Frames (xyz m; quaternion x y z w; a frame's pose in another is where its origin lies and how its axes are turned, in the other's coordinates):
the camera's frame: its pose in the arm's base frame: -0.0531 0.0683 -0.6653 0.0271 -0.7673 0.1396 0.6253
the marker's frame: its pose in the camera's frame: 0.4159 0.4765 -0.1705 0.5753 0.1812 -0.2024 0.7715
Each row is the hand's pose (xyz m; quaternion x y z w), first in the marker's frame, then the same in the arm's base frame.
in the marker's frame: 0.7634 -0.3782 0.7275 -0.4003 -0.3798 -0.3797 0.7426
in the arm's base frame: 0.4768 -0.0275 0.4008 0.4369 -0.5098 -0.2745 0.6884
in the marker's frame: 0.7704 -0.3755 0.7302 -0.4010 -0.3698 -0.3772 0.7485
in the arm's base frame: 0.4764 -0.0289 0.4087 0.4342 -0.5074 -0.2656 0.6954
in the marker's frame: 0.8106 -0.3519 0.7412 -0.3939 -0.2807 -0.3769 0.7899
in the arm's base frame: 0.4665 -0.0314 0.4555 0.4217 -0.4643 -0.1994 0.7529
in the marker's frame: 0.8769 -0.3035 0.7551 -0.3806 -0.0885 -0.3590 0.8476
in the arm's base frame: 0.4416 -0.0303 0.5349 0.3704 -0.3685 -0.0600 0.8505
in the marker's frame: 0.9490 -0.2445 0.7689 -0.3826 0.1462 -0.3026 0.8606
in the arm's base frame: 0.4086 -0.0270 0.6230 0.2532 -0.2544 0.1004 0.9279
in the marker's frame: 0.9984 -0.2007 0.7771 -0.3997 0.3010 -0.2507 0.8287
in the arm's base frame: 0.3829 -0.0232 0.6843 0.1395 -0.1776 0.1920 0.9551
